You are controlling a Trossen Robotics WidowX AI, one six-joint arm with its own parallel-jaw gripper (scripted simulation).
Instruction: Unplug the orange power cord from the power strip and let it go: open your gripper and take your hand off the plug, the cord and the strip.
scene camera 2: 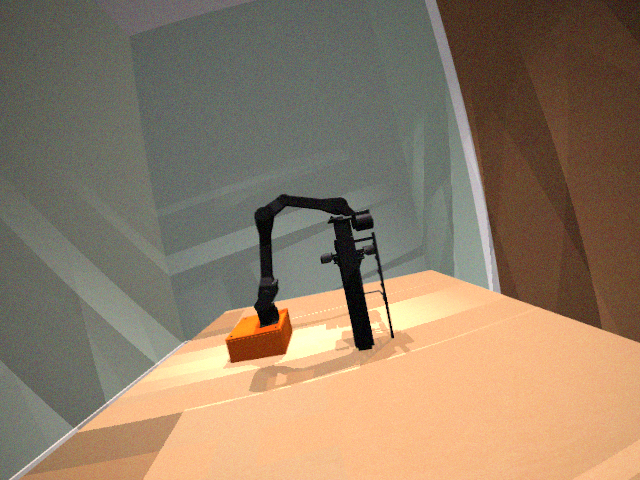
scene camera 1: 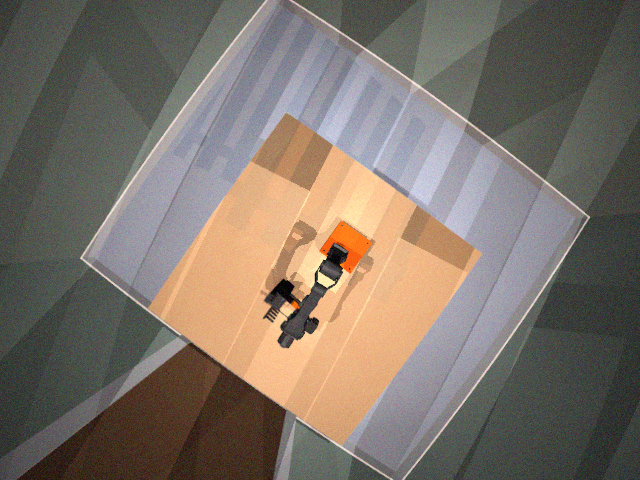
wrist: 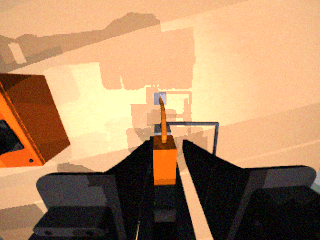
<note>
The pictures show: the gripper and an orange plug.
</note>
